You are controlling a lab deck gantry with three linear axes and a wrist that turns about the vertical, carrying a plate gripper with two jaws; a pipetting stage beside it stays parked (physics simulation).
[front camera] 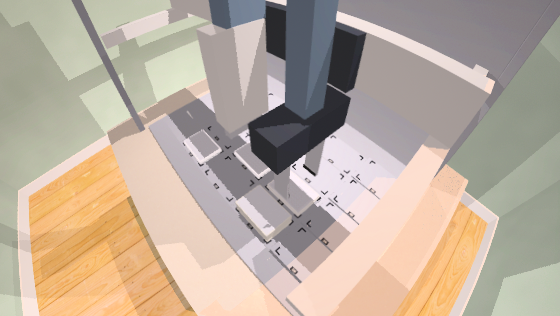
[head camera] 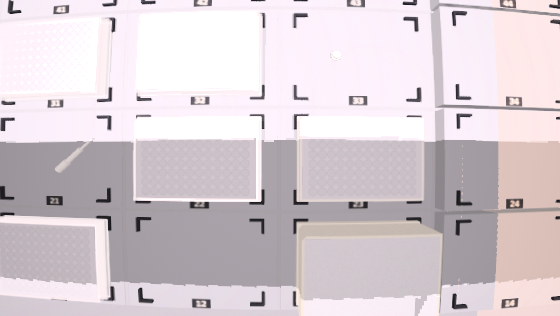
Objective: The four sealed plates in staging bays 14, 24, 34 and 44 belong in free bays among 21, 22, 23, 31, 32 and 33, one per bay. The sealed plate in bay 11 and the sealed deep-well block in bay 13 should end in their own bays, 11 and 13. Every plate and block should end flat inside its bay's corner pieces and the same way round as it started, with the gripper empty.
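Frame: origin at the robot's base, x right, y ahead, z up, level; centimetres.
Seen in the pictures: gripper, fingertip midpoint: [front camera: 296, 181]; robot's base at its link origin: [front camera: 183, 143] [head camera: 9, 289].
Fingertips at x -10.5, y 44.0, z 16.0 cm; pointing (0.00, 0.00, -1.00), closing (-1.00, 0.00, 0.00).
Pixels of each thing's top centre, then the offset from my fingertips to it.
- bay 31 plate at its top centre: [head camera: 45, 56] dx -15.2, dy -37.6, dz -14.6 cm
- bay 32 plate at its top centre: [head camera: 196, 50] dx -15.2, dy -21.2, dz -14.6 cm
- bay 22 plate at its top centre: [head camera: 194, 158] [front camera: 256, 155] dx -4.5, dy -21.2, dz -14.6 cm
- bay 23 plate at its top centre: [head camera: 363, 159] [front camera: 293, 190] dx -4.5, dy -4.8, dz -14.6 cm
- bay 11 plate at its top centre: [head camera: 44, 260] [front camera: 201, 144] dx +6.2, dy -37.6, dz -14.6 cm
- tall deep-well block at its top centre: [head camera: 373, 282] [front camera: 262, 208] dx +6.2, dy -4.8, dz -11.8 cm
- thin pale rod at its top centre: [head camera: 71, 154] dx -4.9, dy -34.8, dz -15.2 cm
- small round white thing at its top centre: [head camera: 336, 54] dx -15.3, dy -7.1, dz -15.6 cm
Sealed plates sit flat in their bays: bay 31 plate [head camera: 50, 57], bay 32 plate [head camera: 200, 52], bay 22 plate [front camera: 251, 159] [head camera: 197, 167], bay 23 plate [front camera: 302, 199] [head camera: 360, 170] and bay 11 plate [front camera: 202, 144] [head camera: 47, 255], which is partly cut off in the head view. The tall deep-well block [front camera: 265, 210] [head camera: 370, 270] stands in bay 13. Bays 14, 24 and 34 hold no plate; bay 44 is mostly cut off in the head view. My gripper [front camera: 296, 184] is open and empty, its jaws apart over the bay 23 area; it does not show in the head view.
A thin pale rod [head camera: 75, 156] lies across bay 21. A small round white thing [head camera: 336, 55] lies in bay 33. The beige pipetting stage [front camera: 235, 80] stands left of the gripper. A low wall [front camera: 370, 235] runs along the deck's right side.
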